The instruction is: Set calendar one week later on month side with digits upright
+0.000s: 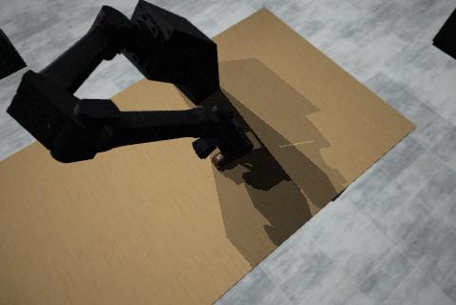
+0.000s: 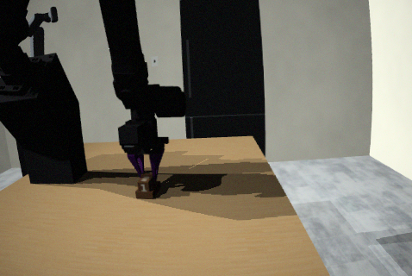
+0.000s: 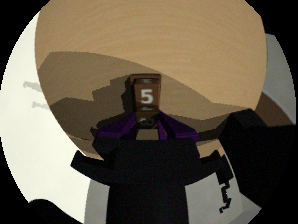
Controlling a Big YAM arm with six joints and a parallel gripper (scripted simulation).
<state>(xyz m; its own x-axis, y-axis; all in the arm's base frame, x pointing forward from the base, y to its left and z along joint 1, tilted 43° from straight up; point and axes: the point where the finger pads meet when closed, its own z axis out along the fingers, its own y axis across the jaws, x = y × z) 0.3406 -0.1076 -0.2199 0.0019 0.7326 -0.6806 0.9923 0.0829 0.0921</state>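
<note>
Right now my hand is 2 cm to the left of the brown tray and 3 cm above it.
</note>
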